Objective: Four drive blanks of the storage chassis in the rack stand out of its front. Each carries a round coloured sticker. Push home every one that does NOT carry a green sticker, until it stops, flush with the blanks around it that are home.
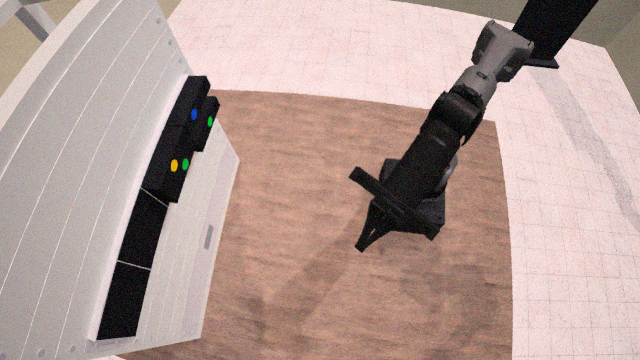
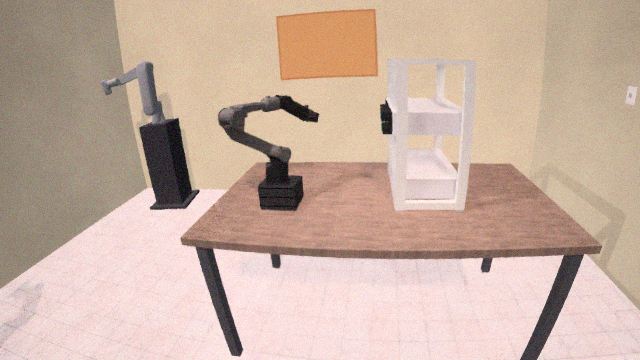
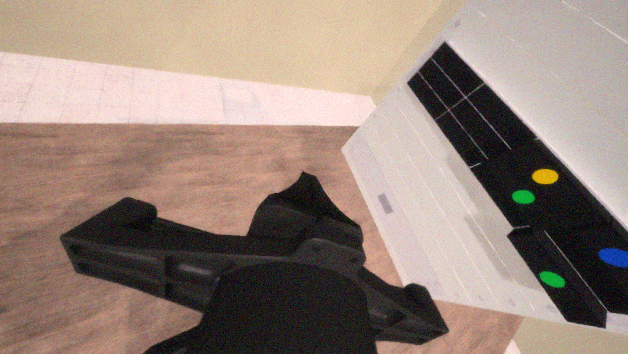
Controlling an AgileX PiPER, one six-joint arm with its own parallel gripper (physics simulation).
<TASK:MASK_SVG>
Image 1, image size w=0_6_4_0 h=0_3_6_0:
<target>gripper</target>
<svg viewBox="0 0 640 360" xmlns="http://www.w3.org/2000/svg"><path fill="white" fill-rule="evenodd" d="M402 159L384 183L381 183L358 166L349 175L351 180L357 182L375 196L370 201L363 231L354 246L361 253L380 237L402 226L405 220L423 233L430 241L433 241L440 232L439 227L416 209L434 183Z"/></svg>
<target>white rack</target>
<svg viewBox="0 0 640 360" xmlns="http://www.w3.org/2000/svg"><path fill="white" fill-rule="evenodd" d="M0 0L0 28L15 14L42 42L42 45L25 64L0 98L0 360L91 360L200 338L221 232L240 161L216 118L220 107L217 97L207 96L211 87L207 76L194 76L157 0L81 0L58 26L38 4L39 2L49 0Z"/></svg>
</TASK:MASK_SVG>
